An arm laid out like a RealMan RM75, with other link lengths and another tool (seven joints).
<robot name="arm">
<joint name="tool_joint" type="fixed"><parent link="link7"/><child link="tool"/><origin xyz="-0.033 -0.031 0.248" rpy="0.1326 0 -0.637"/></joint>
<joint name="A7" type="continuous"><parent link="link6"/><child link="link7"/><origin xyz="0 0 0.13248" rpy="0 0 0"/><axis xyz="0 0 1"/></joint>
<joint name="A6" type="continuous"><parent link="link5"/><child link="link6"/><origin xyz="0 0 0" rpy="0 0 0"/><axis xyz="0 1 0"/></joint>
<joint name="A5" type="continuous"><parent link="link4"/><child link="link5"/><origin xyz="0 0 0.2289" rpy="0 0 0"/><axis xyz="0 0 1"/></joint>
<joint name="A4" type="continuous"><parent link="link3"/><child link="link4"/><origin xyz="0 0 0" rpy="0 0 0"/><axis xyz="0 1 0"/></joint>
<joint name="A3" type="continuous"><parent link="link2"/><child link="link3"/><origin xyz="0 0 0.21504" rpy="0 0 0"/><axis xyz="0 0 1"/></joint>
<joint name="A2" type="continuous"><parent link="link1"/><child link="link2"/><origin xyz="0 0 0" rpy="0 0 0"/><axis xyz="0 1 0"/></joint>
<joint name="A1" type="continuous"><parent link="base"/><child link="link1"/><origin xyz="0 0 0.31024" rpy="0 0 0"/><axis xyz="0 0 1"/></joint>
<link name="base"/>
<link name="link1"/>
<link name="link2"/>
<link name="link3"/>
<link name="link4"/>
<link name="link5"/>
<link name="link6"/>
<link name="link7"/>
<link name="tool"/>
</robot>
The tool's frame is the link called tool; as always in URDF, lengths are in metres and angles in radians. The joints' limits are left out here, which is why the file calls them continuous.
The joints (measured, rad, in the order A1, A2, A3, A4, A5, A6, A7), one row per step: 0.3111 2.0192 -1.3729 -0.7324 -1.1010 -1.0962 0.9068; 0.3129 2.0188 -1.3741 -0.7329 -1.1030 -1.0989 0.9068; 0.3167 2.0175 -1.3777 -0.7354 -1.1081 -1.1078 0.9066; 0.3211 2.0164 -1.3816 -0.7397 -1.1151 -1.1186 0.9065; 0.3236 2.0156 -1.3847 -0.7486 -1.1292 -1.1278 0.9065; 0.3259 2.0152 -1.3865 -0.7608 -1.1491 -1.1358 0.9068; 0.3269 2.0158 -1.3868 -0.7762 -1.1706 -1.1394 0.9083; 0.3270 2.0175 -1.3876 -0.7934 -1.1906 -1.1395 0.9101; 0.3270 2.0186 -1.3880 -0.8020 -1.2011 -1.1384 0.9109; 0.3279 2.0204 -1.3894 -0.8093 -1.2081 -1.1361 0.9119; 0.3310 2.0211 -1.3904 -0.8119 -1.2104 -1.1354 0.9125; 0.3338 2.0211 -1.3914 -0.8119 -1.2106 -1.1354 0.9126; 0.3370 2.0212 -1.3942 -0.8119 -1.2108 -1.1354 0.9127
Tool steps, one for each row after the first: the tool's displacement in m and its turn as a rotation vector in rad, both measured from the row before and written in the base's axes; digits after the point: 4 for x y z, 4 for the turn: -0.0017 -0.0009 -0.0010 -0.0029 -0.0012 0.0053; -0.0050 -0.0030 -0.0024 -0.0080 -0.0029 0.0156; -0.0063 -0.0038 -0.0028 -0.0093 -0.0036 0.0197; -0.0056 -0.0044 -0.0036 -0.0093 -0.0101 0.0216; -0.0054 -0.0046 -0.0041 -0.0091 -0.0149 0.0237; -0.0044 -0.0034 -0.0034 -0.0056 -0.0165 0.0206; -0.0041 -0.0025 -0.0029 -0.0029 -0.0158 0.0183; -0.0017 -0.0010 -0.0016 -0.0009 -0.0087 0.0084; -0.0022 -0.0006 -0.0014 -0.0005 -0.0056 0.0069; -0.0023 -0.0001 -0.0006 -0.0007 -0.0017 0.0053; -0.0015 -0.0001 -0.0005 -0.0010 -0.0004 0.0032; -0.0019 -0.0006 -0.0012 -0.0025 -0.0009 0.0044
